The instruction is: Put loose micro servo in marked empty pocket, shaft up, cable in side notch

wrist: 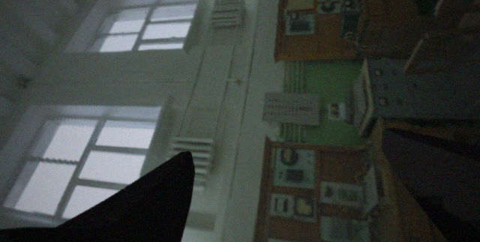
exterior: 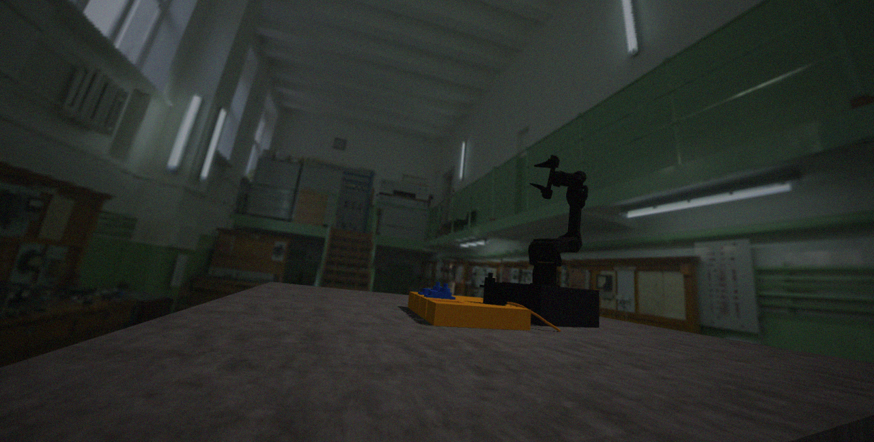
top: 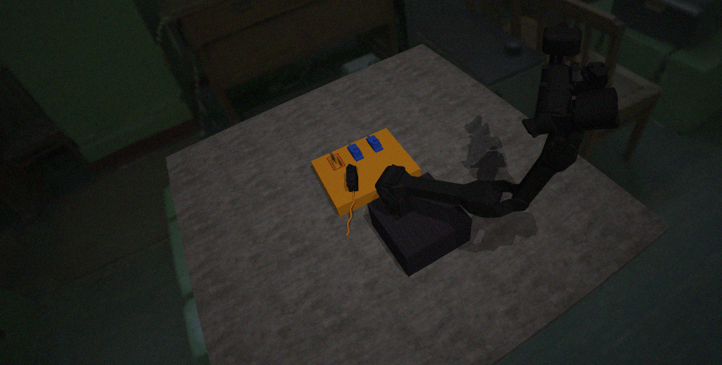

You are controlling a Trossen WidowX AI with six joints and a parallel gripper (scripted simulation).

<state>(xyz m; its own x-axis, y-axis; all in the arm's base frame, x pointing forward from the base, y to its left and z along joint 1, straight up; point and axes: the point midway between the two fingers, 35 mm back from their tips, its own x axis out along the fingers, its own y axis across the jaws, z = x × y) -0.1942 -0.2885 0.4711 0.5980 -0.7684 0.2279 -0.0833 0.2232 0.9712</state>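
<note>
Right now my gripper tip is 560 mm above the deck, 390 mm short of it and 300 mm to the right of it.
</note>
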